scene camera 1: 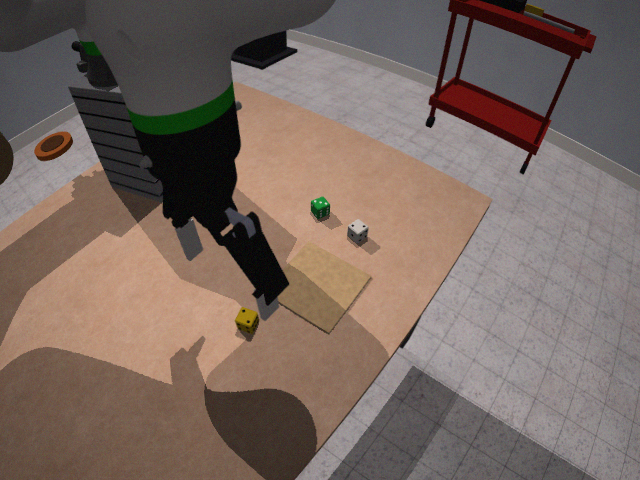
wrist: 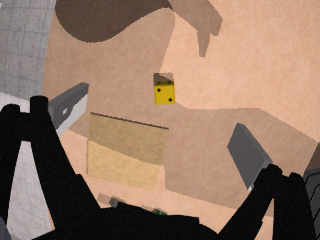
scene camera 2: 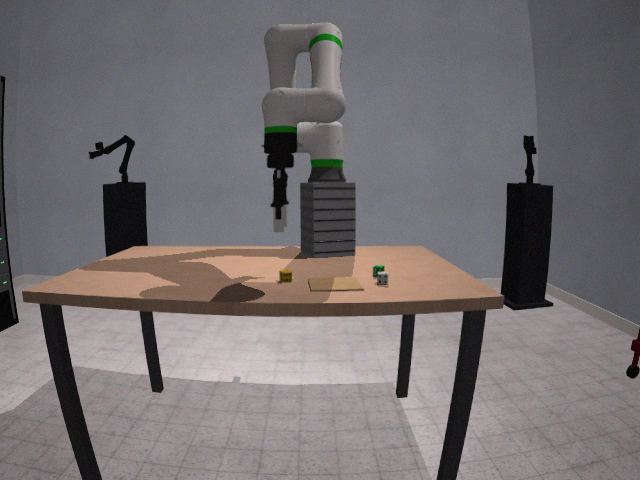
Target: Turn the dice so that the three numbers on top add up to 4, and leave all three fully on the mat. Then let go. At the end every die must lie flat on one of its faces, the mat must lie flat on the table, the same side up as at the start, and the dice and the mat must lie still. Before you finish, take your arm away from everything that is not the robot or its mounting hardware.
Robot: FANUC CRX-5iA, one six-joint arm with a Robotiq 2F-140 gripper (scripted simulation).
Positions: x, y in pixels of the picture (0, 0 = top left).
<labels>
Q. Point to a tan square mat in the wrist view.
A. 129, 153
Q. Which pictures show my gripper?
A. Scene camera 1, the wrist view and scene camera 2: all of them.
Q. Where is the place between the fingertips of my gripper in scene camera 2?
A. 280, 229
</labels>
